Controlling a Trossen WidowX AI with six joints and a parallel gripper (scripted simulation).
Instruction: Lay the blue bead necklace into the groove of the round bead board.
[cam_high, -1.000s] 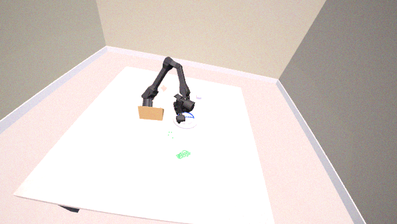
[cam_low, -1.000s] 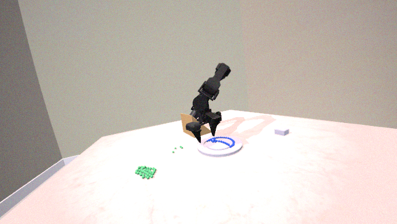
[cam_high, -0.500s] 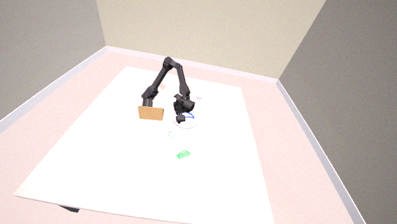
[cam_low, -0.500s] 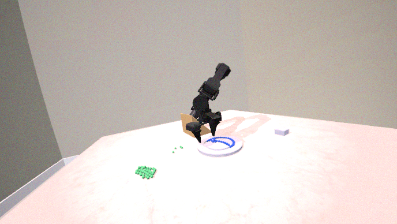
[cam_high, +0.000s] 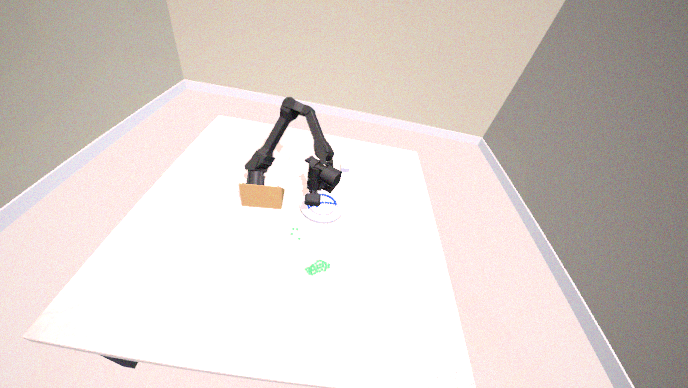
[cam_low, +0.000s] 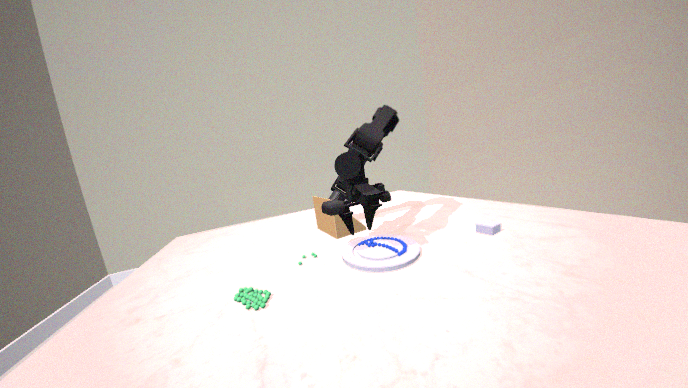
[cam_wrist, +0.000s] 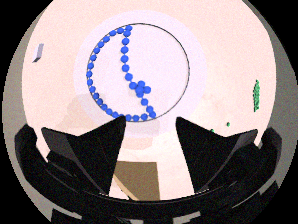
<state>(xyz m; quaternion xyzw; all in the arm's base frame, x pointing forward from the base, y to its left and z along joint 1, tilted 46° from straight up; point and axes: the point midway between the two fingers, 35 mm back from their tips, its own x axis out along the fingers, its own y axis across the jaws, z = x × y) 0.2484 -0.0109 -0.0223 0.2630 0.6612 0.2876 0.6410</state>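
Right now my gripper tip is 50 mm short of the round white bead board, 20 mm to the right of it and 40 mm above it. From my gripper tip the other things lie so: small grey block (160 mm ahead, 320 mm to the left, 40 mm below).
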